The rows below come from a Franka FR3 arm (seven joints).
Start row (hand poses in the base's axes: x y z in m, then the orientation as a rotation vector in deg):
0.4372, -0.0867, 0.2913, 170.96, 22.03, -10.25
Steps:
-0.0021, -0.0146, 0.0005, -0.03, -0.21, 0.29
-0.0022, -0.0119, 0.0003, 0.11, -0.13, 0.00
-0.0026, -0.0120, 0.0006, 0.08, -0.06, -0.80
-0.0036, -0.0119, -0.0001, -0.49, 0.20, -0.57
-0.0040, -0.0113, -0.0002, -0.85, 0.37, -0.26
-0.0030, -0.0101, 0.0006, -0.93, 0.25, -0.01
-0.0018, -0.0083, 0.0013, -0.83, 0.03, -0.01
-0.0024, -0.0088, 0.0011, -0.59, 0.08, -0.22
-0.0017, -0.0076, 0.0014, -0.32, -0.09, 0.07
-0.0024, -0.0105, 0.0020, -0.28, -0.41, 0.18
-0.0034, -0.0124, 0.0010, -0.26, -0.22, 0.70
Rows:
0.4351, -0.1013, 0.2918, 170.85, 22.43, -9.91
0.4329, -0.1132, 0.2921, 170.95, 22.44, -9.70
0.4303, -0.1252, 0.2927, 171.22, 21.26, -9.68
0.4267, -0.1371, 0.2926, 170.87, 20.34, -10.10
0.4227, -0.1484, 0.2924, 170.10, 19.83, -10.78
0.4197, -0.1585, 0.2930, 169.19, 19.66, -11.26
0.4179, -0.1668, 0.2943, 168.38, 19.48, -11.40
0.4155, -0.1756, 0.2954, 167.85, 19.05, -11.61
0.4138, -0.1832, 0.2968, 167.52, 19.08, -11.50
0.4114, -0.1937, 0.2988, 167.20, 19.22, -10.90
0.4080, -0.2061, 0.2998, 166.78, 20.15, -10.50

